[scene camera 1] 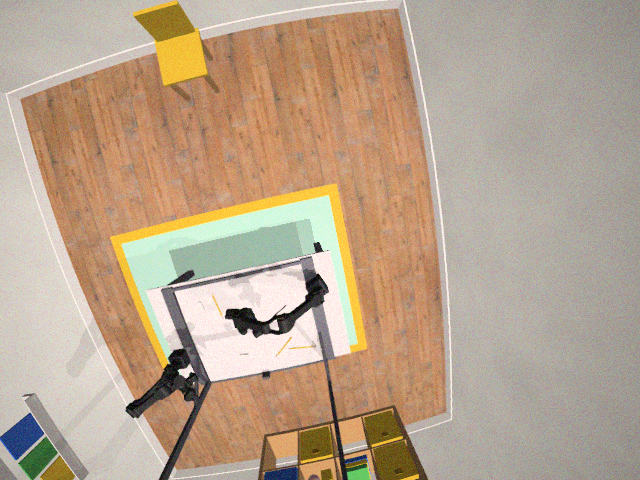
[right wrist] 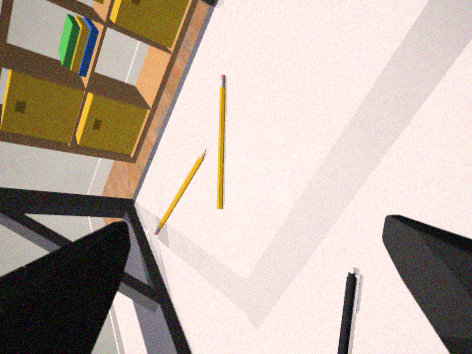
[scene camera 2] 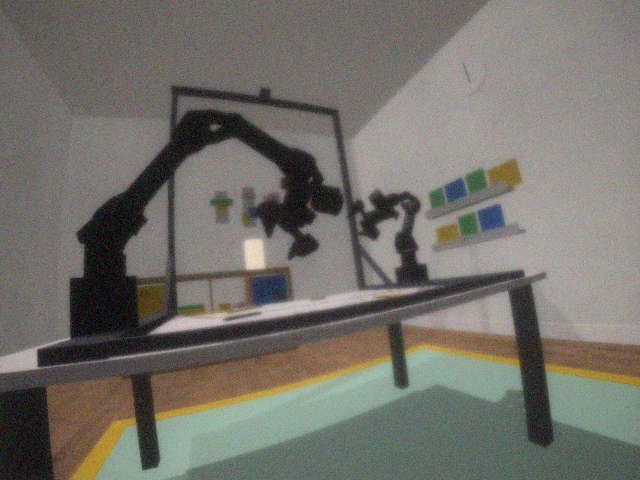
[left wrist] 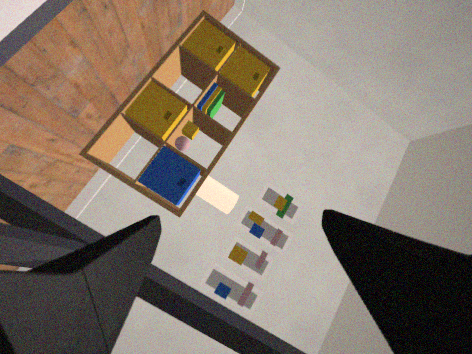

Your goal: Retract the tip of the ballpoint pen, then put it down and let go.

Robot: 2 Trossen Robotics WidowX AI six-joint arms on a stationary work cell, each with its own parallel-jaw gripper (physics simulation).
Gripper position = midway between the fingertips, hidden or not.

Note:
The left gripper [left wrist: 241,220] is open, with nothing in its grasp. Further things: the right gripper [scene camera 2: 278,248] and a dark frame of posts [scene camera 2: 91,347].
The right gripper also shows in the right wrist view [right wrist: 257,230]. The dark frame of posts shows as well in scene camera 1 [scene camera 1: 170,298], in the right wrist view [right wrist: 142,282] and in the left wrist view [left wrist: 43,233].

